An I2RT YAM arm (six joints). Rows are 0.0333 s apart.
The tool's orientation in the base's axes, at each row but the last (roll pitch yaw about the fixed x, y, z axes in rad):
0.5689 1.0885 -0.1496
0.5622 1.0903 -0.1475
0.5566 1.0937 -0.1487
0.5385 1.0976 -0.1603
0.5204 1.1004 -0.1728
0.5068 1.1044 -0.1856
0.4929 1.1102 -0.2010
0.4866 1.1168 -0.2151
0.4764 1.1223 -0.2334
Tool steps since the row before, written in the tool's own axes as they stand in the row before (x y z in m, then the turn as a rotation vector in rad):
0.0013 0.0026 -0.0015 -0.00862 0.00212 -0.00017
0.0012 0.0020 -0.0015 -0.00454 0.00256 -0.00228
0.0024 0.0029 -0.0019 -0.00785 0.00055 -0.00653
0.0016 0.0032 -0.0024 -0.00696 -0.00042 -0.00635
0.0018 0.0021 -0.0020 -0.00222 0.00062 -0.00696
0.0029 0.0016 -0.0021 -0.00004 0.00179 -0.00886
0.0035 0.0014 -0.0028 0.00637 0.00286 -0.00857
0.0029 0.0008 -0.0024 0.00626 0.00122 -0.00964
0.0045 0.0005 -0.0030 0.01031 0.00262 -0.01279
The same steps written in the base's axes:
0.0012 0.0029 -0.0011 -0.00280 0.00232 0.00810
0.0007 0.0024 -0.0012 -0.00207 0.00373 0.00377
0.0015 0.0033 -0.0022 -0.00760 0.00510 0.00456
0.0010 0.0039 -0.0016 -0.00765 0.00417 0.00361
0.0007 0.0027 -0.0019 -0.00534 0.00499 -0.00062
0.0008 0.0023 -0.0031 -0.00497 0.00690 -0.00306
0.0005 0.0025 -0.0039 -0.00135 0.00699 -0.00846
0.0001 0.0019 -0.0034 -0.00311 0.00640 -0.00911
0.0002 0.0018 -0.0051 -0.00267 0.00906 -0.01370

